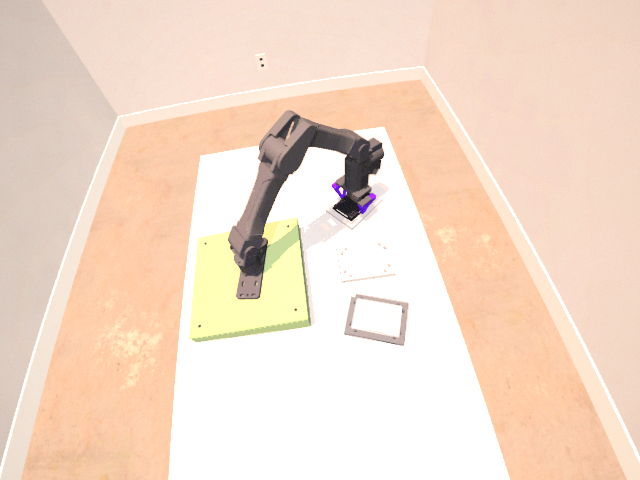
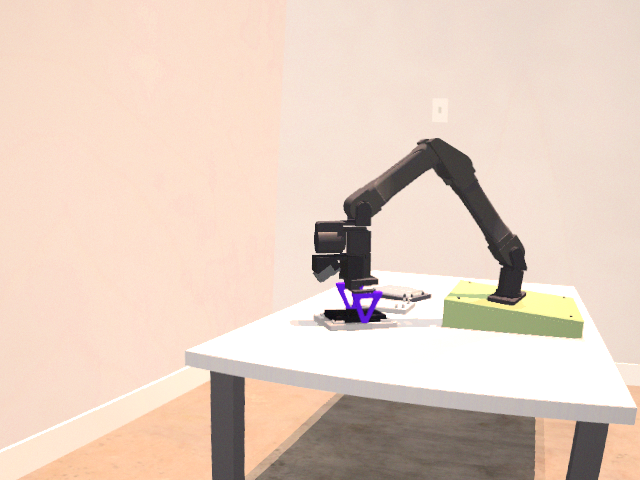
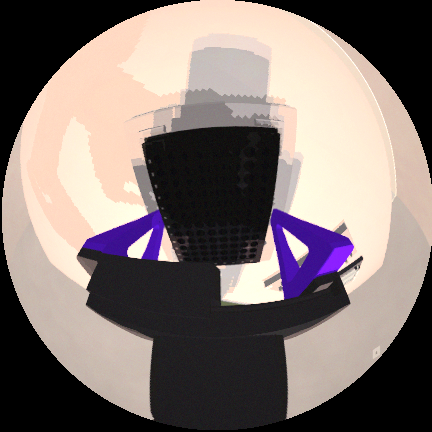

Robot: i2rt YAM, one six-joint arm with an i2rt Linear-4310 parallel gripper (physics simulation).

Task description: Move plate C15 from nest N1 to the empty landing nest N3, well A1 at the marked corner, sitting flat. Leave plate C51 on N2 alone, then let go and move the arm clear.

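A black well plate (image 1: pixel 345 208) (image 2: pixel 338 313) (image 3: pixel 213 181) lies flat on a white nest (image 1: pixel 356 222) (image 2: pixel 330 324) at the far right of the table. My gripper (image 1: pixel 352 202) (image 2: pixel 363 310) (image 3: pixel 217 214) is open. It is lowered over the black plate, with one purple finger on each side of it, and nothing is gripped. A white plate on a white nest (image 1: pixel 367 260) (image 2: pixel 397 308) lies in the middle. An empty grey frame nest (image 1: pixel 351 317) (image 2: pixel 408 295) lies nearest the front. Labels and corner marks are too small to read.
The arm stands on a yellow-green base block (image 1: pixel 279 305) (image 2: pixel 511 317) on the left of the white table (image 1: pixel 310 413) (image 2: pixel 413 371). The three nests lie in a row to the right of it. Walls surround the floor.
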